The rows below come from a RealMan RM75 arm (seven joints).
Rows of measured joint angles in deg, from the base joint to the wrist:
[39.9 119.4 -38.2 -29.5 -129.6 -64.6 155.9]
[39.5 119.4 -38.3 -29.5 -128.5 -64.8 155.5]
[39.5 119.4 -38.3 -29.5 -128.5 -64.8 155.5]
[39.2 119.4 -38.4 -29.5 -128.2 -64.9 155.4]
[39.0 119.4 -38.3 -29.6 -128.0 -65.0 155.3]
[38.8 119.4 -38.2 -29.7 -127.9 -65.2 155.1]
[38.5 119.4 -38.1 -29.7 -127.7 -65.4 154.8]
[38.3 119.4 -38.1 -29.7 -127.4 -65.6 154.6]
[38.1 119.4 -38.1 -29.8 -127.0 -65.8 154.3]
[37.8 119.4 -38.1 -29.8 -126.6 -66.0 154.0]
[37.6 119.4 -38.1 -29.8 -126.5 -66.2 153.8]
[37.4 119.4 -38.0 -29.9 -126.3 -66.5 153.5]
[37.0 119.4 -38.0 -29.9 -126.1 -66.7 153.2]
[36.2 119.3 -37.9 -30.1 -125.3 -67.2 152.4]
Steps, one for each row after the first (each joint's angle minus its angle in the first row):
[-0.4 0.0 -0.1 0.0 1.1 -0.2 -0.4]
[-0.4 0.0 -0.1 0.0 1.1 -0.2 -0.4]
[-0.7 0.0 -0.2 0.0 1.4 -0.3 -0.5]
[-0.9 0.0 -0.1 -0.1 1.6 -0.4 -0.6]
[-1.1 0.0 0.0 -0.2 1.7 -0.6 -0.8]
[-1.4 0.0 0.1 -0.2 1.9 -0.8 -1.1]
[-1.6 0.0 0.1 -0.2 2.2 -1.0 -1.3]
[-1.8 0.0 0.1 -0.3 2.6 -1.2 -1.6]
[-2.1 0.0 0.1 -0.3 3.0 -1.4 -1.9]
[-2.3 0.0 0.1 -0.3 3.1 -1.6 -2.1]
[-2.5 0.0 0.2 -0.4 3.3 -1.9 -2.4]
[-2.9 0.0 0.2 -0.4 3.5 -2.1 -2.7]
[-3.7 -0.1 0.3 -0.6 4.3 -2.6 -3.5]

